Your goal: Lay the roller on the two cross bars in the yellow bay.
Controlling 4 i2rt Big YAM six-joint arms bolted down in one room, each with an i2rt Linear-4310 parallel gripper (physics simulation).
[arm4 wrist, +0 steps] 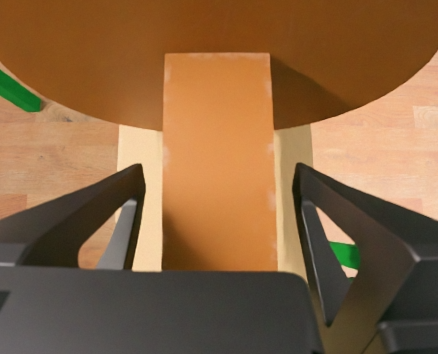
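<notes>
The roller [100,55] shows in the arm4 wrist view as a large brown round end across the top. A straight orange bar [219,100] stands out from it down the middle of the view. My arm4 gripper [219,172] is open, with one finger on each side of the orange bar and a narrow gap between each finger and the bar. A pale wooden beam [141,145] lies beneath the bar, showing on both sides of it. The bar's lower end is hidden behind the dark gripper body. Arm1, arm2 and arm3 do not show.
A green piece [20,94] lies on the wood-patterned surface [60,160] at the left edge. Another green piece [346,254] shows through the opening of the right finger. I cannot tell whether the pale beam is a cross bar. The yellow bay cannot be made out.
</notes>
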